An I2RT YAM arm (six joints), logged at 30 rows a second.
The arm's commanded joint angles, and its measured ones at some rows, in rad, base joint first. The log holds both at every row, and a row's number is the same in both.
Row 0, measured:
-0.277, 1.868, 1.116, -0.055, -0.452, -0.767
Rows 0 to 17, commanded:
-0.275, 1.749, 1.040, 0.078, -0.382, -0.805
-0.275, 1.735, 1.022, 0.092, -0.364, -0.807
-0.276, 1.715, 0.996, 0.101, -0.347, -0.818
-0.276, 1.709, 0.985, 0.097, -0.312, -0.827
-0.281, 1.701, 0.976, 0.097, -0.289, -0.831
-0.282, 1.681, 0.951, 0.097, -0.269, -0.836
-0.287, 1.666, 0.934, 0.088, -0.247, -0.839
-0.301, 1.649, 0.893, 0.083, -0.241, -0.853
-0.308, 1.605, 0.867, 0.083, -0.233, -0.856
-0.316, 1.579, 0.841, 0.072, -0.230, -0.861
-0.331, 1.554, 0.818, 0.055, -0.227, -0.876
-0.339, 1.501, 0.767, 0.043, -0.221, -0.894
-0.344, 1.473, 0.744, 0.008, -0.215, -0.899
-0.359, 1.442, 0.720, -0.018, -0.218, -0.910
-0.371, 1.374, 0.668, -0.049, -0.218, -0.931
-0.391, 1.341, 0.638, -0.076, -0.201, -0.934
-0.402, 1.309, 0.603, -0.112, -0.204, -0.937
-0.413, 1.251, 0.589, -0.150, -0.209, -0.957
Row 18, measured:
-0.384, 1.365, 0.646, -0.048, -0.225, -0.897
